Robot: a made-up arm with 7 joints.
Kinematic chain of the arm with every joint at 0, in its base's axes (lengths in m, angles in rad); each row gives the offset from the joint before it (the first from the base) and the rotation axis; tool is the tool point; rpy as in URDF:
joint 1: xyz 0.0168 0.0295 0.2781 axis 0 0.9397 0.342
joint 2: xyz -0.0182 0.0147 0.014 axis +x
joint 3: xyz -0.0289 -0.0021 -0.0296 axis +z
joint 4: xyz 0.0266 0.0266 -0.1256 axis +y
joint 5: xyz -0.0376 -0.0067 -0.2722 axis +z
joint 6: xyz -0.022 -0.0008 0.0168 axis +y
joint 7: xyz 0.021 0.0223 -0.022 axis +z
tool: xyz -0.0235 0.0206 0.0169 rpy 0 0 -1.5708
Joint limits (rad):
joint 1: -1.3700..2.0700
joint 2: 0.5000..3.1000
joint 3: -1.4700..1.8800
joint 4: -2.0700..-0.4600
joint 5: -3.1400..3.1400
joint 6: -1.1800..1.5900
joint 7: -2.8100..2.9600
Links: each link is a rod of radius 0.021 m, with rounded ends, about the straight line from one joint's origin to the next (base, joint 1, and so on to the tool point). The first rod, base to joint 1, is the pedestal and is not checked.
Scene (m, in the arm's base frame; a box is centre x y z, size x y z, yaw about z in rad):
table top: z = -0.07
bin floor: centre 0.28 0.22 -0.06 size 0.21 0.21 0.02 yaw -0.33
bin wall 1: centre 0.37 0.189 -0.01 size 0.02 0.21 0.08 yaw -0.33
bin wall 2: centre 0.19 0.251 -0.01 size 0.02 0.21 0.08 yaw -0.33
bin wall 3: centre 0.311 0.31 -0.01 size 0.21 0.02 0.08 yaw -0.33
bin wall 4: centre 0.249 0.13 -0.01 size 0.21 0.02 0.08 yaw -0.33
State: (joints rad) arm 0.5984 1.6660 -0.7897 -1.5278 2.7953 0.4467 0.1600
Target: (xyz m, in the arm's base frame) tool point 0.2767 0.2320 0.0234
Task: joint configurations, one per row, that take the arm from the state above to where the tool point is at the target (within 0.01 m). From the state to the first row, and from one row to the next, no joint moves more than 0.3 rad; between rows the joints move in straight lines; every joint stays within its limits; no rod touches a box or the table.
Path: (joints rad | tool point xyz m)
1: 0.3087 1.6314 -0.7698 -1.4185 2.7465 0.4347 -0.0084 | 0.0628 0.2902 0.0633
2: 0.0190 1.5967 -0.7500 -1.3091 2.6977 0.4228 -0.1767 | 0.1399 0.3085 0.0883
3: -0.2367 1.4565 -0.7485 -1.2847 2.6272 0.5097 -0.2610 | 0.2087 0.2757 0.0919
4: -0.4925 1.3164 -0.7470 -1.2603 2.5568 0.5967 -0.3453 | 0.2767 0.2320 0.1148
5: -0.5673 1.1242 -0.8593 -1.0112 2.4815 0.5971 -0.4452 | 0.2780 0.2368 0.0650
6: -0.6421 0.9320 -0.9717 -0.7621 2.4062 0.5975 -0.5451 | 0.2767 0.2320 0.0234

